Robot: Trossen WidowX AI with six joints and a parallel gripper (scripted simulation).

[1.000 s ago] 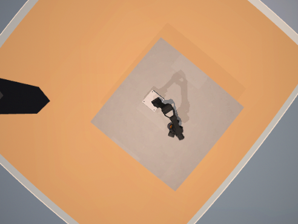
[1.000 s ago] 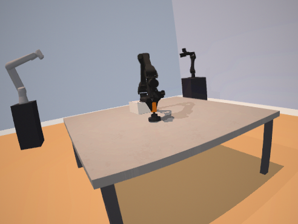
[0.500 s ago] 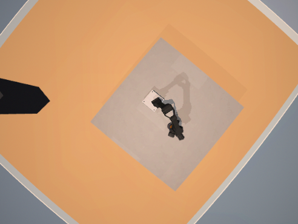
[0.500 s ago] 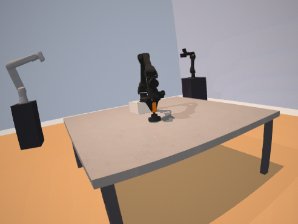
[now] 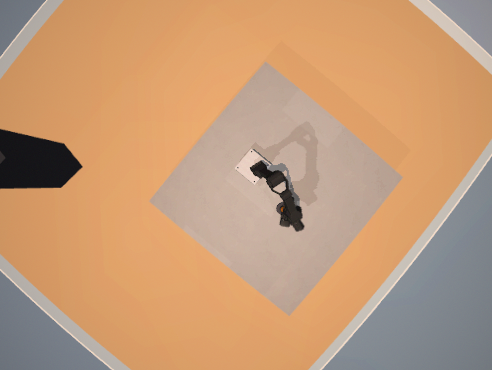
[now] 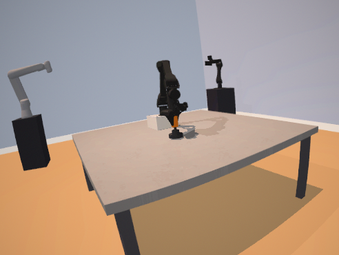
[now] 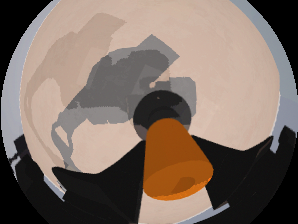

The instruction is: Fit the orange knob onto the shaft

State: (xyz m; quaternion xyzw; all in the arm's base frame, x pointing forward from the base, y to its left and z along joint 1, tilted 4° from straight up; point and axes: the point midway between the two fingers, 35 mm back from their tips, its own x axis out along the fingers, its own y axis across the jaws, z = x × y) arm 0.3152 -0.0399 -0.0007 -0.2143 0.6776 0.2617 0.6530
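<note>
The orange knob lies 2 cm above my gripper tip. The rest, counted from my gripper tip: round pedestal 4 cm below.
</note>
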